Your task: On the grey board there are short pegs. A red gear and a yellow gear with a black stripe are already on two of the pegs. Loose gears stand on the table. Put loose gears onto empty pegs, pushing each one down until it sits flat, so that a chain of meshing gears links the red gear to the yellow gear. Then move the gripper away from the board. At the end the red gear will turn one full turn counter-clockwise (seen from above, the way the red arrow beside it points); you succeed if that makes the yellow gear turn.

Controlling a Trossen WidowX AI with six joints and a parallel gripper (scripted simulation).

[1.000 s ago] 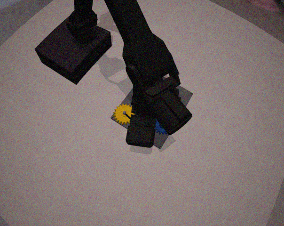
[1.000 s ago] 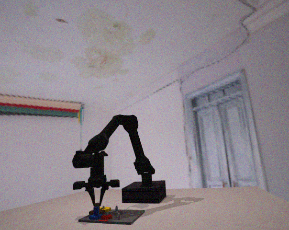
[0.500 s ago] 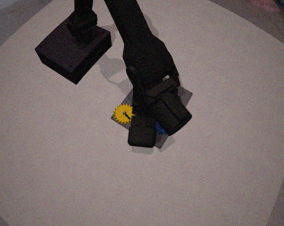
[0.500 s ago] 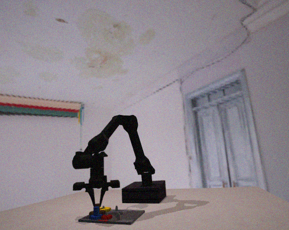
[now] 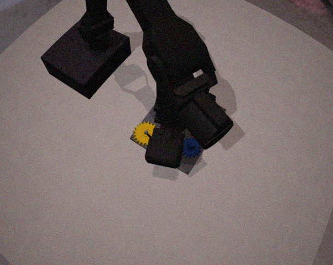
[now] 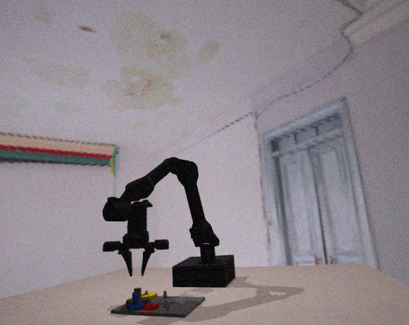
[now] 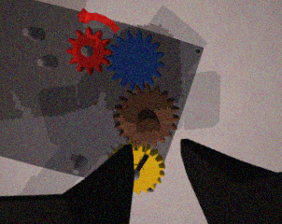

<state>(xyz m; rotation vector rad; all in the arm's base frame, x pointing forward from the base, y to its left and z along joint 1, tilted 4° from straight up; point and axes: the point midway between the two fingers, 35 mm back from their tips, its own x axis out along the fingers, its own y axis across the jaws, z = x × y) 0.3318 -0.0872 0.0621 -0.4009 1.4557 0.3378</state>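
Right now my gripper tip is 6 cm above the brown gear. Round my gripper tip: blue gear (4 cm ahead, 3 cm to the left, 6 cm below); red arrow (6 cm ahead, 7 cm to the left, 7 cm below); red gear (4 cm ahead, 7 cm to the left, 7 cm below).
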